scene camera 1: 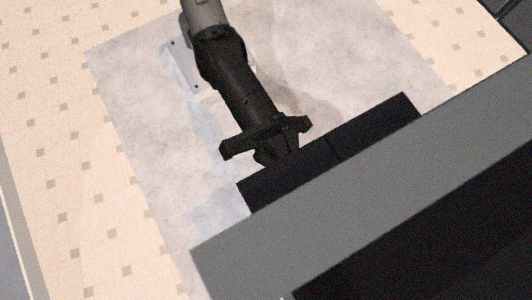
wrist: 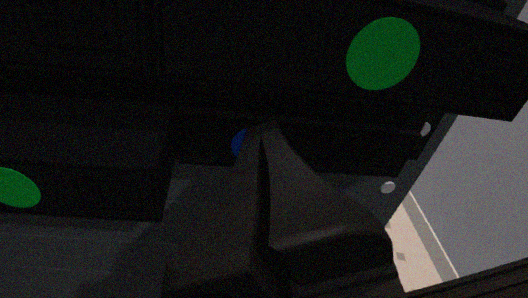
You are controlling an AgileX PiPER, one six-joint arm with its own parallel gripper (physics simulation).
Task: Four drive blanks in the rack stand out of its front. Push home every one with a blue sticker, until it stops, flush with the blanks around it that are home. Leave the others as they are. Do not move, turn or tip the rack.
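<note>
The rack's grey top (scene camera 1: pixel 360 157) fills the lower right of the scene view. Two black blanks (scene camera 1: pixel 285 175) (scene camera 1: pixel 375 120) stand out of its front side by side. In the wrist view a blank with a green sticker (wrist: pixel 383 53) stands out at the upper right. Below it is a blank (wrist: pixel 330 150) with a partly covered blue sticker (wrist: pixel 238 143), its face set further back. Another blank with a green sticker (wrist: pixel 17 187) stands out at the lower left. My gripper (wrist: pixel 268 141) (scene camera 1: pixel 266 162) is shut and empty, its tips at the blue-sticker blank's face, beside the sticker. Contact is too dark to tell.
The arm (scene camera 1: pixel 240 90) reaches down to the rack front from the upper left. The overhanging upper blank is directly above the fingers. The rack's side post (wrist: pixel 425 165) with round pale screws runs at the right in the wrist view. A pale mat (scene camera 1: pixel 135 125) lies on the tiled floor.
</note>
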